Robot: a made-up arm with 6 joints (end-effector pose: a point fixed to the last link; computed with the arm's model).
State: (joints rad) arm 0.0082 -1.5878 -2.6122 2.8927 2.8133 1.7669
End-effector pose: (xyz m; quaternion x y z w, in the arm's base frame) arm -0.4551 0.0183 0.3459 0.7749 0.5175 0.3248 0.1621
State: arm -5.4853 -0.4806 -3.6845 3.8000 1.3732 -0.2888
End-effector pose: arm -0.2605 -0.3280 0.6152 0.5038 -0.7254 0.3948 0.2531
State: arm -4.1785 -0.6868 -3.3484 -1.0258 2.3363 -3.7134
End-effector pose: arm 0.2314 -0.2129 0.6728 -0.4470 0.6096 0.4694 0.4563
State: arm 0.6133 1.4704 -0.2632 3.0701 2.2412 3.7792
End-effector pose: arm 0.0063 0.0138 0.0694 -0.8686 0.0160 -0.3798 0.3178
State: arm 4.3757 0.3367 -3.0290 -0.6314 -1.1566 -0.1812
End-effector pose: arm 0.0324 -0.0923 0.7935 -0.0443 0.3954 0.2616 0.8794
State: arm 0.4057 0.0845 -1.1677 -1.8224 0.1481 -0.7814
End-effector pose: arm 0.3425 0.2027 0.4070 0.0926 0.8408 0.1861 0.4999
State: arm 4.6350 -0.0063 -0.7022 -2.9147 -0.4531 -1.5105
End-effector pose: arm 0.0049 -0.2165 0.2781 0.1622 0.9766 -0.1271 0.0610
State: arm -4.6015 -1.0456 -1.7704 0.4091 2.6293 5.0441
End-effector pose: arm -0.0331 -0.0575 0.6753 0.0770 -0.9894 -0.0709 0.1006
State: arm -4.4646 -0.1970 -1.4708 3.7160 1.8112 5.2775
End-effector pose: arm -0.0207 0.2977 0.7130 0.2036 0.2535 0.3551 0.8764
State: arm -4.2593 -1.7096 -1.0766 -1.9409 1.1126 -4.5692
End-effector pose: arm 0.1041 -0.1154 0.7149 -0.4209 0.2429 -0.6097 0.6262
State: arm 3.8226 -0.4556 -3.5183 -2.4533 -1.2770 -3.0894
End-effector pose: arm 0.2047 0.0844 0.6999 0.3433 -0.1067 0.4846 0.7975
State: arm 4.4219 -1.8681 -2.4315 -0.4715 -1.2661 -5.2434
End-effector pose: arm 0.1789 0.4398 0.2701 -0.0967 0.9054 0.2199 0.3501
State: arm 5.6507 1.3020 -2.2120 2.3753 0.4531 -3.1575
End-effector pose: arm 0.4131 -0.3220 0.1615 0.7968 0.1284 0.5269 0.2664
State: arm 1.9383 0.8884 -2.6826 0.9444 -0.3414 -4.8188
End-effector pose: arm -0.1007 0.4651 0.6172 -0.4971 0.2298 0.4011 0.7343
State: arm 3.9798 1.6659 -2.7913 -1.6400 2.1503 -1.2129
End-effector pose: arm -0.3961 -0.2815 0.2235 -0.4830 0.3503 0.6544 0.4645
